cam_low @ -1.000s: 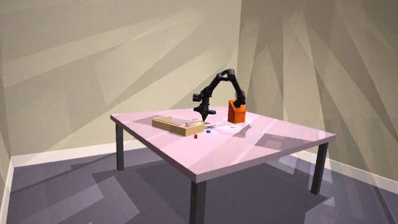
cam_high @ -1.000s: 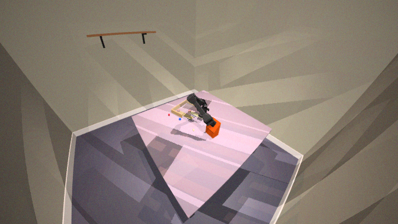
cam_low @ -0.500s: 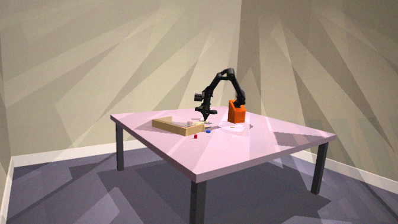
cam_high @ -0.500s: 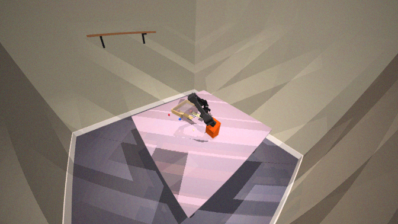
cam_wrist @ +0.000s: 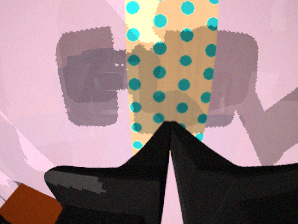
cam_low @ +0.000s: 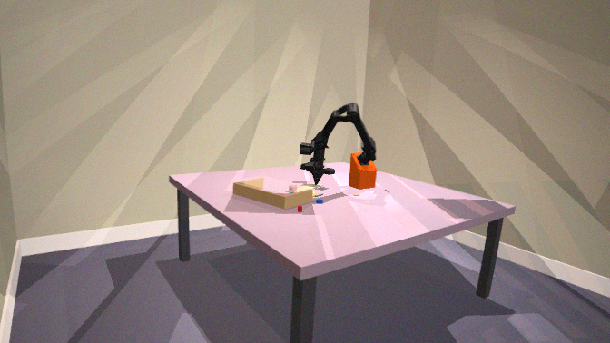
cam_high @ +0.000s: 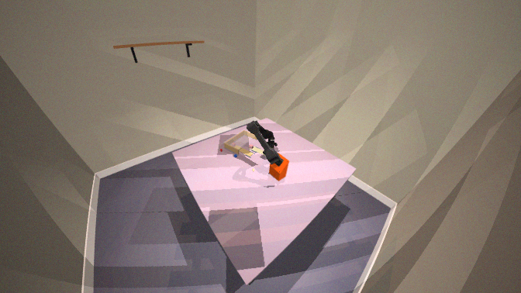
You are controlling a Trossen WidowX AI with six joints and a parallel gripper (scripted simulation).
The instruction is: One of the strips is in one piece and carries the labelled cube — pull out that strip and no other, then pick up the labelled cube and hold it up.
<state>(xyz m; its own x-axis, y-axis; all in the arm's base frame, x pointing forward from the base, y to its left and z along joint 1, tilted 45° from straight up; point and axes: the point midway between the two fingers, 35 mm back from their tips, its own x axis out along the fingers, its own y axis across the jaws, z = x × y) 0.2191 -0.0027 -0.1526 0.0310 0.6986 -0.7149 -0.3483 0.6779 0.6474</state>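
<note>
My gripper tip is 17 cm short of the yellow cross-hatched strip and 16 cm to the right of it. The rest, counted from my gripper tip: red cube 34 cm ahead, 35 cm to the left, 1 cm above; then blue cube 18 cm ahead, 28 cm to the left.
</note>
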